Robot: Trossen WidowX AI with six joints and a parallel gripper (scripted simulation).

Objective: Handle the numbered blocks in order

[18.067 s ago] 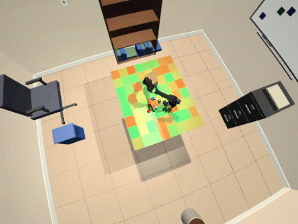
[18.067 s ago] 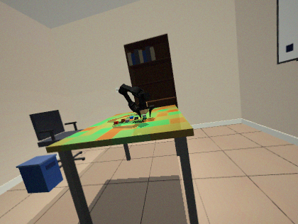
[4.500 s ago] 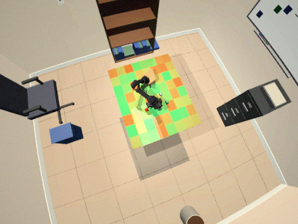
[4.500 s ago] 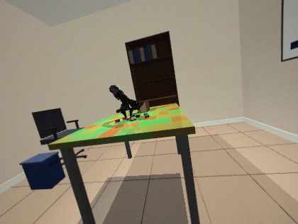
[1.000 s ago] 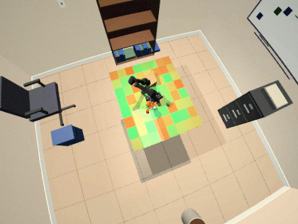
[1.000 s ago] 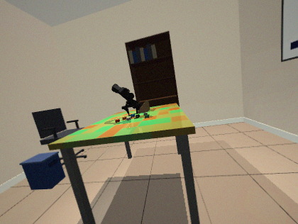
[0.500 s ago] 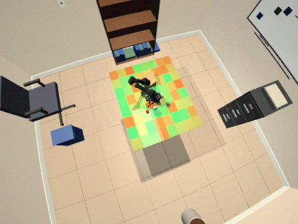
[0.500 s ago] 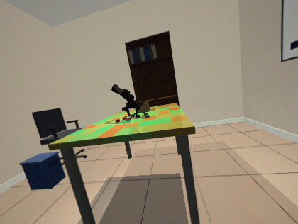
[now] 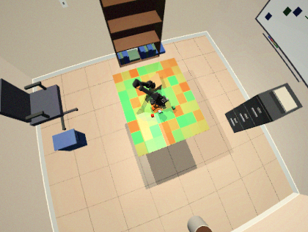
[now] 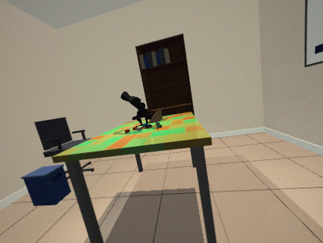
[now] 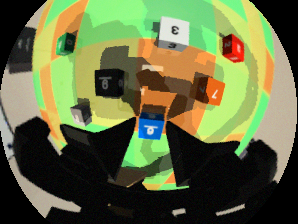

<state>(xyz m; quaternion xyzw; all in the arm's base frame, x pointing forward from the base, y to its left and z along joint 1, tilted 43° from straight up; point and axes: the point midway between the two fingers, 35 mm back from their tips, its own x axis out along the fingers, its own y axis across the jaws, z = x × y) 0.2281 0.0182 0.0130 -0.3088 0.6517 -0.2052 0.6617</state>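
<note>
The blue block lies 10 mm behind my gripper tip. Round my gripper tip: white block: 110 mm ahead; black block: 40 mm ahead, 60 mm to the left; orange block: 60 mm ahead, 70 mm to the right.
</note>
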